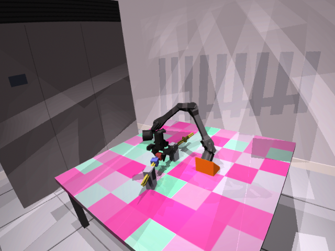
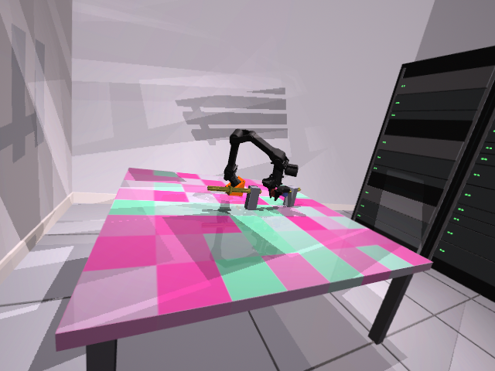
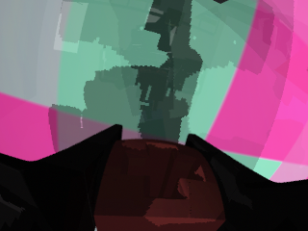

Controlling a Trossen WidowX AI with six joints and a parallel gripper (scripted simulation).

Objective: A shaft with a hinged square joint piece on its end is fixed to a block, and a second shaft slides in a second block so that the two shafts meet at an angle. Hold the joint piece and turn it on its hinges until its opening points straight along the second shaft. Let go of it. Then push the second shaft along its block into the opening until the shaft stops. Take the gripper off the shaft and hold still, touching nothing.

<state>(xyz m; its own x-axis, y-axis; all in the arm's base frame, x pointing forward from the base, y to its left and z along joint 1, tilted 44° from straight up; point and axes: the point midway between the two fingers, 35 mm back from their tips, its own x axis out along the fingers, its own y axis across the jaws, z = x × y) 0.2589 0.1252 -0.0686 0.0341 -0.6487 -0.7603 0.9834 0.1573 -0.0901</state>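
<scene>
My gripper tip is 1 cm to the right of the joint piece and 4 cm below it.
</scene>
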